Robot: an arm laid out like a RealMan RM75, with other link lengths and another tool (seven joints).
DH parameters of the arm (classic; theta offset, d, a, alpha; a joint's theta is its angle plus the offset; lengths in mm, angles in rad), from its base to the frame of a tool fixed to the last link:
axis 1: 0 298.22 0 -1.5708
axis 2: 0 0 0 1.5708
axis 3: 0 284.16 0 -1.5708
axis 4: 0 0 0 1.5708
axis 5: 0 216.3 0 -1.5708
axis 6: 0 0 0 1.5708
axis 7: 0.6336 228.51 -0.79 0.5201
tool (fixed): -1.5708 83.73 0 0
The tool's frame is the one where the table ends.
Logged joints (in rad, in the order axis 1, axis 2, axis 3, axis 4, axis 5, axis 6, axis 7), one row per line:
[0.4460 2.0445 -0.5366 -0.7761 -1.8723 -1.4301 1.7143]
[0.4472 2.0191 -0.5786 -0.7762 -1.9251 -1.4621 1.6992]
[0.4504 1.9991 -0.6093 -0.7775 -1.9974 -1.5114 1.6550]
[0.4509 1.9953 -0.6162 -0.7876 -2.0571 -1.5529 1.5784]
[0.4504 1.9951 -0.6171 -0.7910 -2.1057 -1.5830 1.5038]
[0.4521 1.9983 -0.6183 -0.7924 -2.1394 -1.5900 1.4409]
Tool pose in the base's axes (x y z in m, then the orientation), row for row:
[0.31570 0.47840 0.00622 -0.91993 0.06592 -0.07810 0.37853]
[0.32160 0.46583 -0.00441 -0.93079 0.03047 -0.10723 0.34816]
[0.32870 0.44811 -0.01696 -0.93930 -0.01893 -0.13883 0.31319]
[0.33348 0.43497 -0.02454 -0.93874 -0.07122 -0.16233 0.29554]
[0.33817 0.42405 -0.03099 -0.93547 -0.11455 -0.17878 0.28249]
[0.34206 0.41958 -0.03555 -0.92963 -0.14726 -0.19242 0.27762]
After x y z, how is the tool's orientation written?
As a quaternion, x y z w.
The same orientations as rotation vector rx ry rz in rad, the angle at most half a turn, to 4 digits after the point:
[-2.3507 0.1684 -0.1996]
[-2.4131 0.0790 -0.2780]
[-2.4771 -0.0499 -0.3661]
[-2.4974 -0.1895 -0.4319]
[-2.5051 -0.3068 -0.4788]
[-2.4956 -0.3953 -0.5165]

